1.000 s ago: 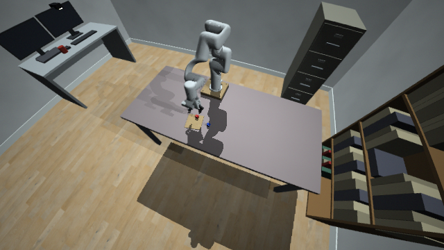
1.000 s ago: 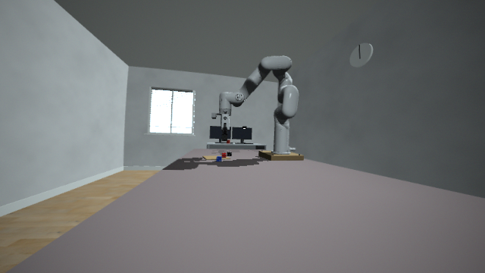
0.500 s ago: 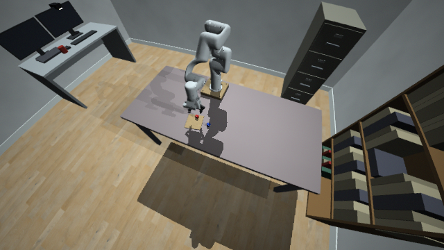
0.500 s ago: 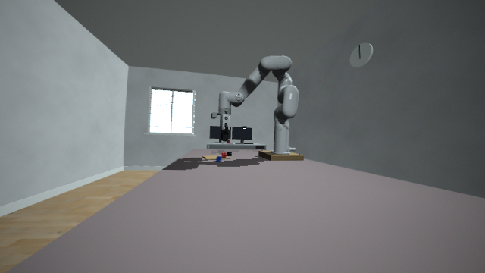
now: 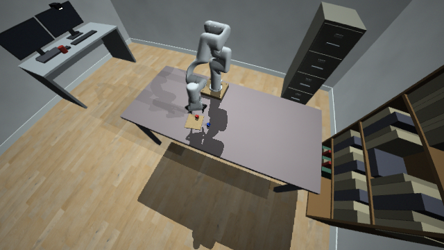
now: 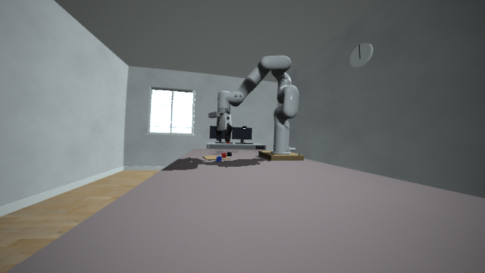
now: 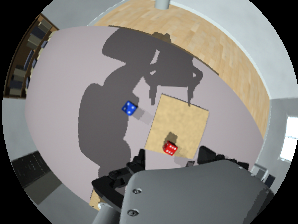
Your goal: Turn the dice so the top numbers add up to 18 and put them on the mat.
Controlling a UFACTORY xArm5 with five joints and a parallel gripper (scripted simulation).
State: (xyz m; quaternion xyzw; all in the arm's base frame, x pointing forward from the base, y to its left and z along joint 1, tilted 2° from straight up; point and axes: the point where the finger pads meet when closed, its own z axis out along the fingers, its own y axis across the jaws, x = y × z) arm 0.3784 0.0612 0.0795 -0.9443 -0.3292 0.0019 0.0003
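Right now my hand is 11 cm to the right of the blue die, 10 cm above it and 1 cm short of it. From my hand the other things lie so: tan mat (11 cm below, 4 cm ahead, 2 cm to the right); black die (13 cm to the right, 10 cm below, 4 cm behind); red die (10 cm below, 2 cm to the right, 1 cm behind).
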